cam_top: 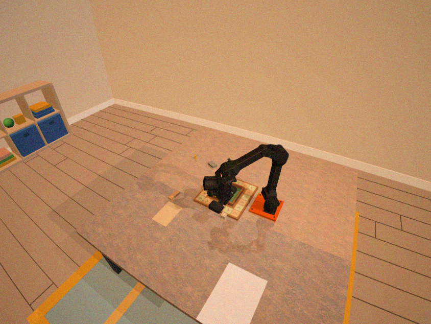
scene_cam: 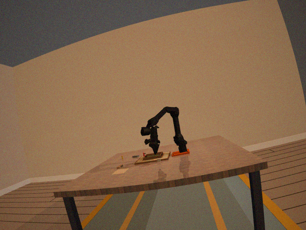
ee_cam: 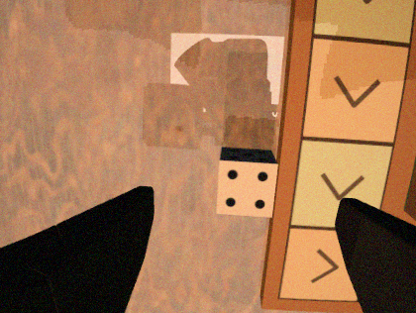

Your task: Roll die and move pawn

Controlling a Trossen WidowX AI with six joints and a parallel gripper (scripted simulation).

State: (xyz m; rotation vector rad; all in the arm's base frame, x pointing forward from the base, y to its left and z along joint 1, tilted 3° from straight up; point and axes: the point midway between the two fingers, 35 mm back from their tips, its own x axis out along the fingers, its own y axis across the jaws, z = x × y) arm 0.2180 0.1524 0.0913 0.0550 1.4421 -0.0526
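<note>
Right now my gripper tip is 6 cm above the white die and 1 cm past it. The rest, counted from my gripper tip: green tray: 16 cm to the right, 6 cm below, 4 cm ahead; wooden block: 32 cm ahead, 6 cm below, 1 cm to the right; red pawn: 29 cm to the right, 15 cm ahead, 4 cm below.
</note>
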